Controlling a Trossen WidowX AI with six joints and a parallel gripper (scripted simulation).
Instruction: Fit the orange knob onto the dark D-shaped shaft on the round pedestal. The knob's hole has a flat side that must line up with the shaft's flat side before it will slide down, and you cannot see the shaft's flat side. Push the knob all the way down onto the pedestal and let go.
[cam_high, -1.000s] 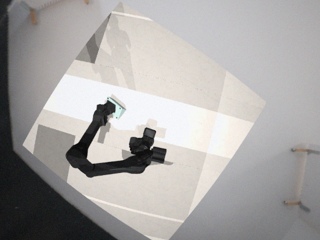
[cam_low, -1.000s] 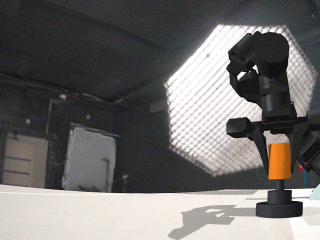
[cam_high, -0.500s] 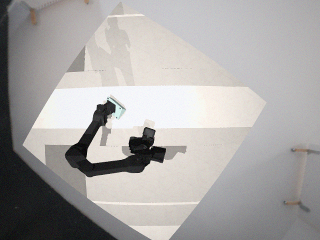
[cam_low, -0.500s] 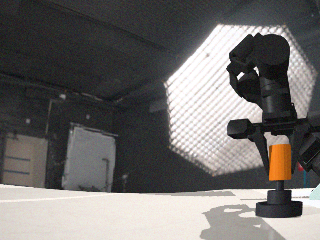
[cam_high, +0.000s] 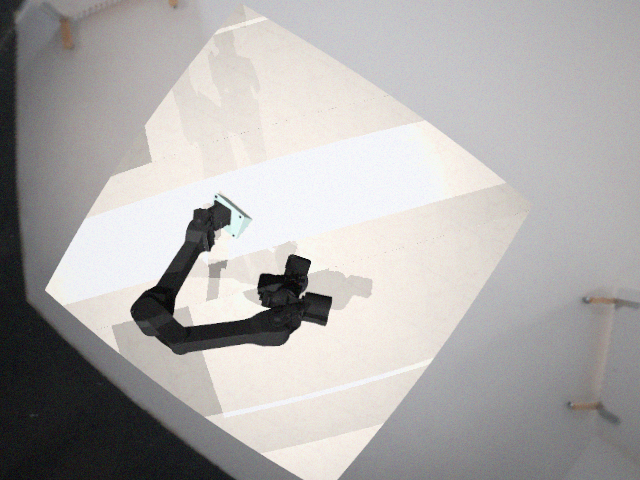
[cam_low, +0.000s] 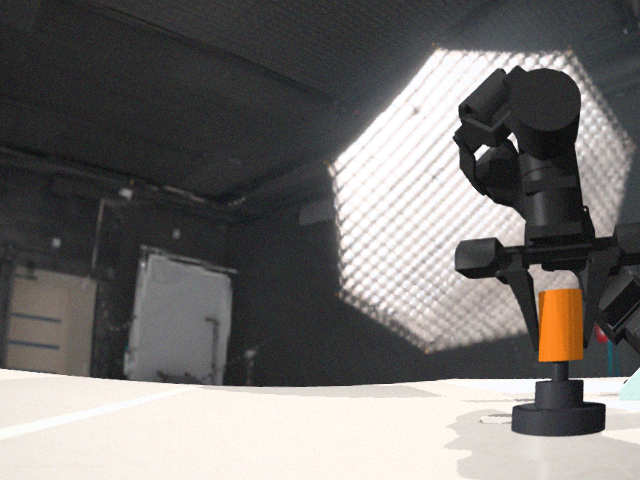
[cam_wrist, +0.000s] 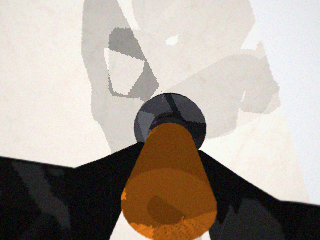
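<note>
My gripper tip is now 20 mm below the orange knob. From my gripper tip the other things lie so: round pedestal (40 mm below).
</note>
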